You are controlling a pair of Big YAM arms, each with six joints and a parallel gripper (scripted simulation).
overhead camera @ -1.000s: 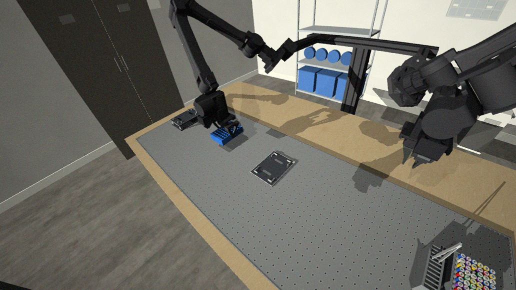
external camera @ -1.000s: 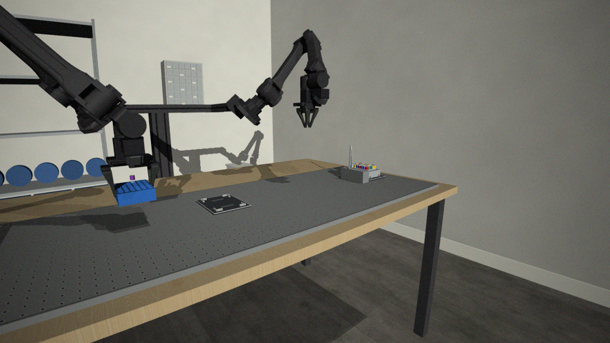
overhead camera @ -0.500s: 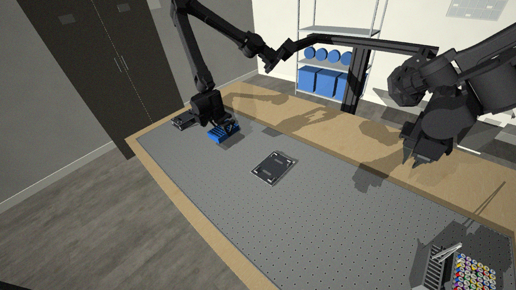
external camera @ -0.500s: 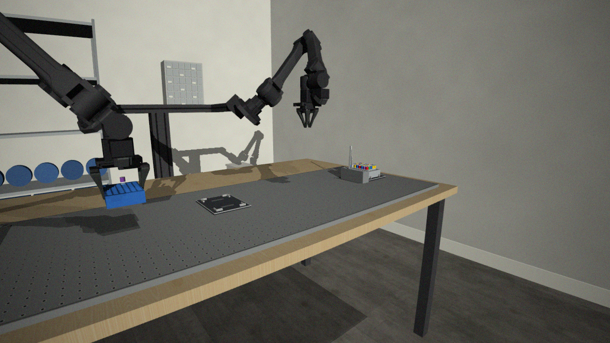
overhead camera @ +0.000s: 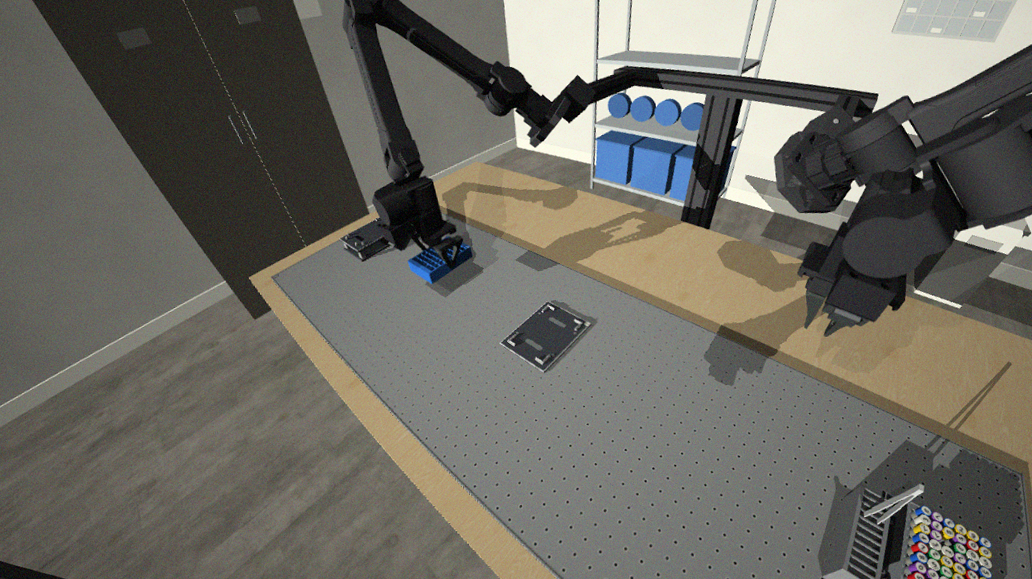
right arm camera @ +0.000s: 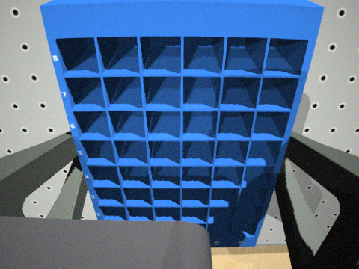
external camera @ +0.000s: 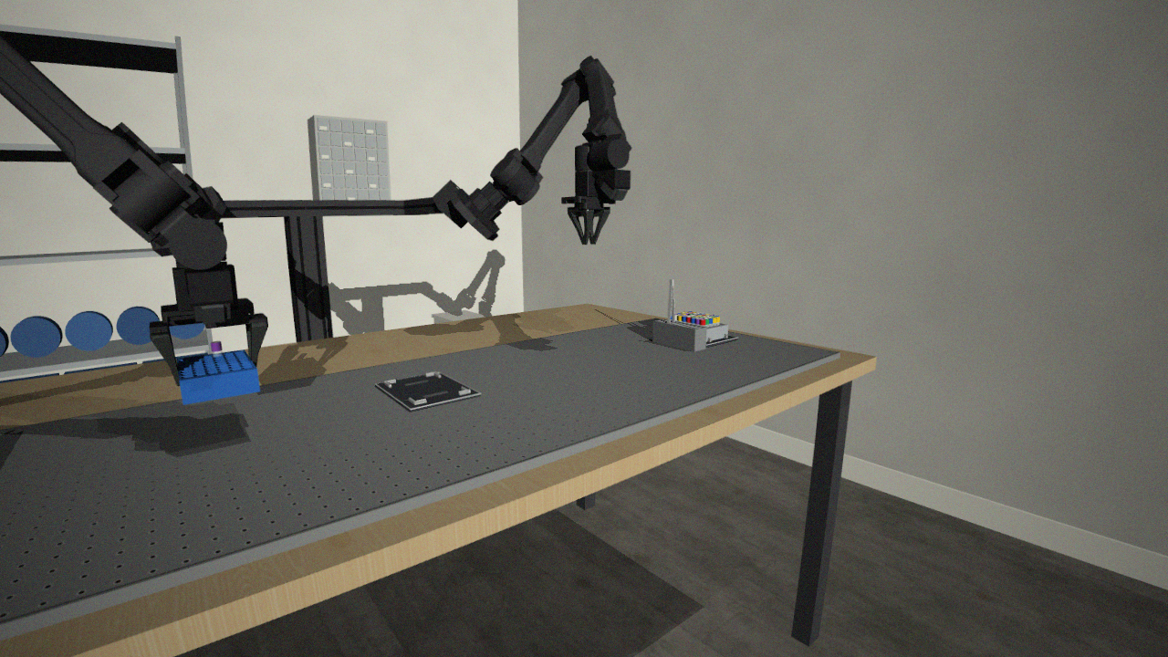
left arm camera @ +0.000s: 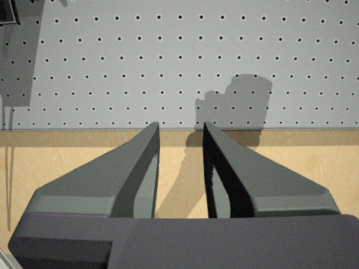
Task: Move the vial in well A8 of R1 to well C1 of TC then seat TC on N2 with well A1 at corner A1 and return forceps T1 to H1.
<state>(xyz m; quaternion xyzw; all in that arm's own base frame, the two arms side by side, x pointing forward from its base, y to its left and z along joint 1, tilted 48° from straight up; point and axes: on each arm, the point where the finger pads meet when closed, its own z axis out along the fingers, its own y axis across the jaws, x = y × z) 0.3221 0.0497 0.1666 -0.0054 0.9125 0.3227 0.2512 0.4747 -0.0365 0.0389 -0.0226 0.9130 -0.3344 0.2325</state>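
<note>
The raised nest N2 is 37 cm to the right of my right hand and 6 cm below it. From my right hand the other things lie so: grey slotted holder H1 (4 cm ahead, 88 cm to the left, 8 cm below); blue tube carrier TC (right at my right hand); purple-capped vial (5 cm behind, 1 cm to the left, 1 cm above).
</note>
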